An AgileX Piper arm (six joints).
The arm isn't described. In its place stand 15 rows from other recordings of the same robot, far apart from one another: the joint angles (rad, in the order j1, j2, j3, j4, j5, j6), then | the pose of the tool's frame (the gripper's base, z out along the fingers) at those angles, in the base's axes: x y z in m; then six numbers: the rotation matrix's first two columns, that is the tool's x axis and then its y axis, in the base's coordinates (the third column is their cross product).
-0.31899 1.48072 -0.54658 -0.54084 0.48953 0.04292 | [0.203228, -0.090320, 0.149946, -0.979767, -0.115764, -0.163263, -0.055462, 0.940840, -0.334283]
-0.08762 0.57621 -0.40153 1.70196 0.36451 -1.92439 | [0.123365, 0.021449, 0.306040, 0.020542, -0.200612, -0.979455, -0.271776, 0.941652, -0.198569]
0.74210 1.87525 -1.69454 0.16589 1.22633 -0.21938 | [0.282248, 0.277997, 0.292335, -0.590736, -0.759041, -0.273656, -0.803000, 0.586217, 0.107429]
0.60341 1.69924 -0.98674 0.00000 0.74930 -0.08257 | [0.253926, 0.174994, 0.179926, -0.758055, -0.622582, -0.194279, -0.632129, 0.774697, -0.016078]
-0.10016 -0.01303 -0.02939 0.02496 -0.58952 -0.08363 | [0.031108, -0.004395, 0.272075, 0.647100, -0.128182, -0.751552, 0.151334, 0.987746, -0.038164]
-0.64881 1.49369 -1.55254 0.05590 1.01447 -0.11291 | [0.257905, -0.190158, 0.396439, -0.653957, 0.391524, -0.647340, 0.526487, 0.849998, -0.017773]
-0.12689 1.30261 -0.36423 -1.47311 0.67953 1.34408 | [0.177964, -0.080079, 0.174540, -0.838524, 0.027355, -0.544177, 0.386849, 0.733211, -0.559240]
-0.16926 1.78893 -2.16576 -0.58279 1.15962 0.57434 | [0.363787, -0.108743, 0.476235, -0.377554, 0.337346, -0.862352, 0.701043, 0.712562, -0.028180]
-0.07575 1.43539 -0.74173 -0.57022 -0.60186 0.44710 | [0.306288, 0.004647, 0.276060, -0.072763, -0.031863, -0.996840, -0.234698, 0.971968, -0.013937]
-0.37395 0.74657 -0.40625 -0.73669 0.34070 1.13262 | [0.127142, -0.071838, 0.258338, -0.191775, 0.507154, -0.840248, 0.677873, 0.687562, 0.260281]
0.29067 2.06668 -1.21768 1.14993 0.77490 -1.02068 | [0.360860, 0.168605, 0.132147, -0.866888, -0.266989, -0.420977, -0.483018, 0.658713, 0.576880]
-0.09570 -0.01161 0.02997 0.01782 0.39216 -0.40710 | [0.051918, -0.004361, 0.168610, -0.326322, -0.351190, -0.877599, -0.037993, 0.932544, -0.359051]
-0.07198 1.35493 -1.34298 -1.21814 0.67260 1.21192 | [0.293472, -0.074505, 0.433718, -0.139914, 0.075826, -0.987256, 0.644075, 0.764269, -0.032579]
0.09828 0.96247 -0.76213 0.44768 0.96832 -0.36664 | [0.161551, 0.048542, 0.297366, -0.822343, -0.175691, -0.541189, -0.358435, 0.898643, 0.252911]
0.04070 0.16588 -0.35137 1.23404 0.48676 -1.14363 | [0.042990, 0.041960, 0.304539, 0.075424, 0.047979, -0.995997, -0.479821, 0.877346, 0.005928]
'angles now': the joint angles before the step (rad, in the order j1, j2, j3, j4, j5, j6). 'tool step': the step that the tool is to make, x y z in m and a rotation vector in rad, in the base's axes. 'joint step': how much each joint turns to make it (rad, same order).
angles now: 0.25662 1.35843 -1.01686 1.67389 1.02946 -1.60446
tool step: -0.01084 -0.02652 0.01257 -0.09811 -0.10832 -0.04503
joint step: -0.09640 -0.08067 -0.00193 -0.12525 0.02509 -0.00252
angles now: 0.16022 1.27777 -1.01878 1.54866 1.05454 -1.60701
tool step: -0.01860 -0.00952 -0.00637 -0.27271 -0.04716 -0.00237
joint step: -0.00412 -0.07513 0.00001 -0.31895 -0.02187 0.08795
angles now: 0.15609 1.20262 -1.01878 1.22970 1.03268 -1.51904
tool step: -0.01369 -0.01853 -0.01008 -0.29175 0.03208 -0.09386
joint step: 0.00002 -0.06888 -0.00001 -0.38904 -0.02158 0.21264
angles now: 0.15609 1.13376 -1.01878 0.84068 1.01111 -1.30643
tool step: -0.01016 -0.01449 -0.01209 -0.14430 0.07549 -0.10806
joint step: 0.00000 -0.04417 0.03156 -0.22556 0.00808 0.18318
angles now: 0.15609 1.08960 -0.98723 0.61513 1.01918 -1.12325
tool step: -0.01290 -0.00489 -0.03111 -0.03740 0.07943 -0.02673
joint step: 0.00000 -0.03633 0.12622 -0.03561 -0.02046 0.02378
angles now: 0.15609 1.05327 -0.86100 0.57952 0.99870 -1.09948
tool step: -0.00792 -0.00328 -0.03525 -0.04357 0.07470 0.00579
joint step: -0.00001 0.00028 0.12264 -0.01634 -0.03535 -0.02807
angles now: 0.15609 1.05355 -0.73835 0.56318 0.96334 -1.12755
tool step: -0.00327 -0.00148 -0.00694 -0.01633 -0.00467 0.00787
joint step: 0.00001 -0.00943 0.03088 -0.00720 -0.01800 -0.01910
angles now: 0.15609 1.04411 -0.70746 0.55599 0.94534 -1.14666
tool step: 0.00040 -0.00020 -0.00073 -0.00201 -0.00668 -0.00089
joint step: -0.00003 0.00002 0.00338 0.00003 -0.00906 -0.00466
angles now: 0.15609 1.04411 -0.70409 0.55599 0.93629 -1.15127
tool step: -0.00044 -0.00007 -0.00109 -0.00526 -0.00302 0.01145
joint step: 0.00000 -0.00001 0.00383 -0.00001 0.00001 -0.01411
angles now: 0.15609 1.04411 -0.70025 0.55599 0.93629 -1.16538
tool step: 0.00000 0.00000 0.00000 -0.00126 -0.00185 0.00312
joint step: 0.00000 0.00000 0.00000 0.00000 0.00000 -0.00384
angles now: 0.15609 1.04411 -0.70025 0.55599 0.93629 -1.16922
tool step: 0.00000 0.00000 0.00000 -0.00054 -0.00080 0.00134
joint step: 0.00000 0.00000 0.00000 0.00000 0.00000 -0.00165
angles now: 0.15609 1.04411 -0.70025 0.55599 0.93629 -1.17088
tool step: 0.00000 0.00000 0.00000 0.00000 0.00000 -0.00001
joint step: 0.00000 0.00000 0.00000 0.00000 -0.00001 0.00001
